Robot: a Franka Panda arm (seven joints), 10 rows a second.
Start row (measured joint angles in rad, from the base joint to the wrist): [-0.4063, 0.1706, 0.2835, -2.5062, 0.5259, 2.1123, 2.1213]
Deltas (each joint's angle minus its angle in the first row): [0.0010, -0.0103, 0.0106, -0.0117, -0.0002, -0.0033, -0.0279]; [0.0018, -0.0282, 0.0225, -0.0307, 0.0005, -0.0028, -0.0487]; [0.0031, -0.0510, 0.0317, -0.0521, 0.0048, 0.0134, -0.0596]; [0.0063, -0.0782, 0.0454, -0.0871, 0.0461, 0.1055, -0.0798]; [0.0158, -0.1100, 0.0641, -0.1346, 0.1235, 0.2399, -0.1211]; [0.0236, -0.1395, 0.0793, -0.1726, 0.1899, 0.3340, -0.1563]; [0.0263, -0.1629, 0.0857, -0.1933, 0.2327, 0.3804, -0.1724]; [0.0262, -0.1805, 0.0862, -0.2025, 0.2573, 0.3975, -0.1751]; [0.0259, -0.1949, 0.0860, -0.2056, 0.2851, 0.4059, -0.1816]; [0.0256, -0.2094, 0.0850, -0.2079, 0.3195, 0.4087, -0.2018]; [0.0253, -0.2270, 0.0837, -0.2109, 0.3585, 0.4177, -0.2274]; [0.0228, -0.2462, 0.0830, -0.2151, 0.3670, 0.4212, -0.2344]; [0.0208, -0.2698, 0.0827, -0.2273, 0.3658, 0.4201, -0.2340]
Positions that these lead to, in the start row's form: [-0.4053, 0.1603, 0.2941, -2.5179, 0.5257, 2.1090, 2.0934]; [-0.4045, 0.1424, 0.3060, -2.5369, 0.5264, 2.1095, 2.0726]; [-0.4032, 0.1196, 0.3152, -2.5583, 0.5307, 2.1257, 2.0617]; [-0.4000, 0.0924, 0.3289, -2.5933, 0.5720, 2.2178, 2.0415]; [-0.3905, 0.0606, 0.3476, -2.6408, 0.6494, 2.3522, 2.0002]; [-0.3827, 0.0311, 0.3628, -2.6788, 0.7158, 2.4463, 1.9650]; [-0.3800, 0.0077, 0.3692, -2.6995, 0.7586, 2.4927, 1.9489]; [-0.3801, -0.0099, 0.3697, -2.7087, 0.7832, 2.5098, 1.9462]; [-0.3804, -0.0243, 0.3695, -2.7118, 0.8110, 2.5182, 1.9397]; [-0.3807, -0.0388, 0.3685, -2.7141, 0.8454, 2.5210, 1.9195]; [-0.3810, -0.0564, 0.3672, -2.7171, 0.8844, 2.5300, 1.8939]; [-0.3835, -0.0756, 0.3665, -2.7213, 0.8929, 2.5335, 1.8869]; [-0.3855, -0.0992, 0.3662, -2.7335, 0.8917, 2.5324, 1.8873]
